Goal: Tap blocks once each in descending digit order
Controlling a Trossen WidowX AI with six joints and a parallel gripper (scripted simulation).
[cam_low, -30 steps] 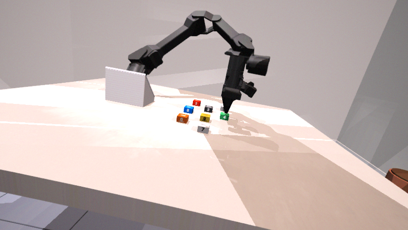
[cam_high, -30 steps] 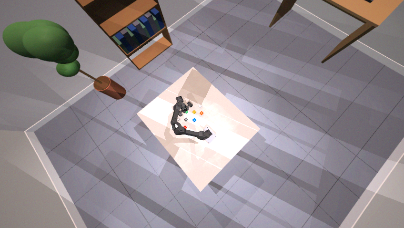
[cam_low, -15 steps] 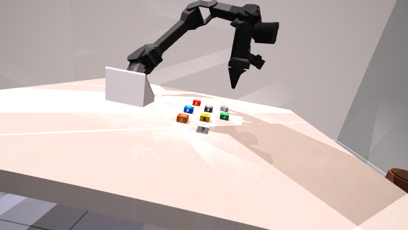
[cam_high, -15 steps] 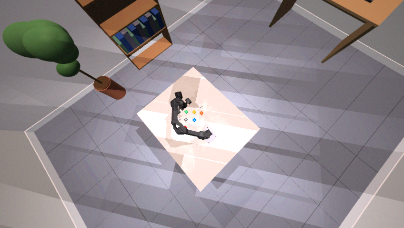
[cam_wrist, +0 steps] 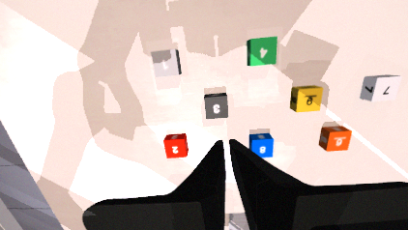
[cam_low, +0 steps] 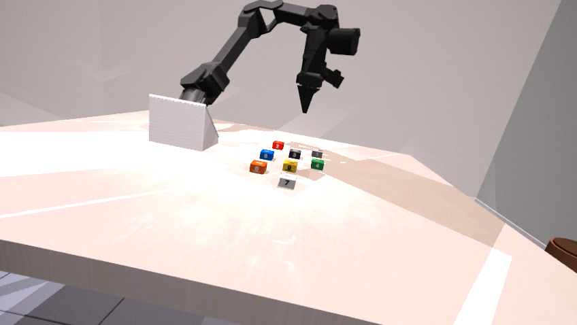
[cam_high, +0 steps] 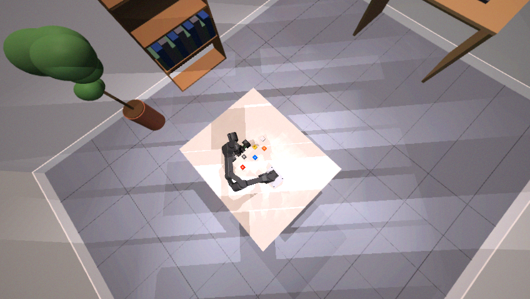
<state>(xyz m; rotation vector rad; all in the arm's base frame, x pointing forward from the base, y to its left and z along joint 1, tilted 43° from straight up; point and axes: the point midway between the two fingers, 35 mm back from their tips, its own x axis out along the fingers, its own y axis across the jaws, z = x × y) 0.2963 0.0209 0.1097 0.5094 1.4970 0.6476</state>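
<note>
Now: gripper tip 120 mm above the black 3 block and 10 mm past it. Round my gripper tip: grey 1 block (120 mm below, 70 mm to the left, 50 mm ahead); red 2 block (120 mm below, 70 mm to the left, 70 mm behind); green 4 block (120 mm below, 60 mm to the right, 60 mm ahead).
</note>
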